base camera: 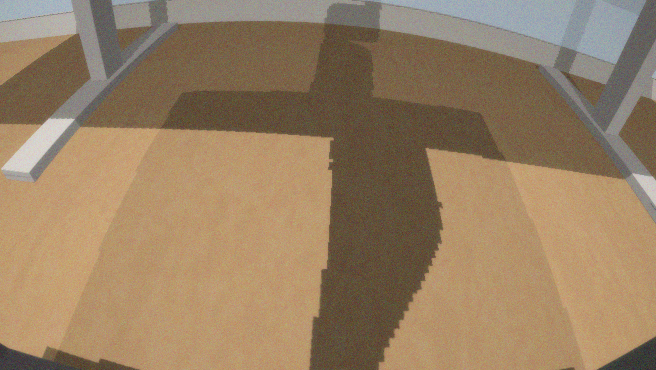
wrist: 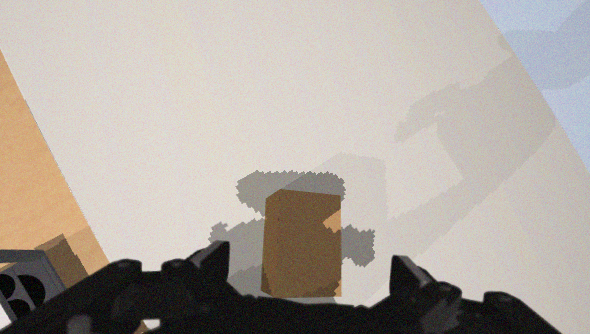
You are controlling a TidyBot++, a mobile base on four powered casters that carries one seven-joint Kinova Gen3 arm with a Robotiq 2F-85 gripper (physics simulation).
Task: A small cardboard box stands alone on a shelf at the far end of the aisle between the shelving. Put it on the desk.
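Frame: origin at the arm's base, x ahead, y left, z up, level; centimetres.
Where they show: gripper, fingertip midpoint: [wrist: 308,266].
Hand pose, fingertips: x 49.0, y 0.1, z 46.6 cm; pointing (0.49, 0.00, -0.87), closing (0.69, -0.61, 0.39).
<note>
After its pixels a point has its place.
The small cardboard box [wrist: 302,245] @(z 37.4, x 52.4, y -0.8 cm) stands on the pale desk top [wrist: 150,100] @(z 32.4, x 49.1, y 18.9 cm) in the wrist view, low in the middle, mostly in shadow with a small lit patch at its right. My gripper [wrist: 308,266] @(z 46.6, x 49.0, y 0.1 cm) is open and empty above the box; the fingertips are apart to its left and right, with gaps on both sides. The box's lower end is partly hidden behind the gripper body. Box and gripper do not show in the base view, where the desk's grey left leg [base camera: 92,42] @(z -27.4, x 74.7, y 48.9 cm) and right leg [base camera: 622,75] @(z -22.5, x 73.6, y -72.2 cm) stand.
The desk's left foot [base camera: 40,145] and right foot [base camera: 585,112] reach towards the base over the wooden floor [base camera: 225,225] @(z -39.6, x 39.3, y 9.4 cm) [wrist: 30,165] @(z -39.6, x 20.1, y 51.4 cm). A dark grey part with round black holes [wrist: 42,272] shows at the lower left of the wrist view. A pale blue surface [wrist: 555,55] @(z 36.5, x 118.7, y -4.6 cm) lies beyond the desk edge.
</note>
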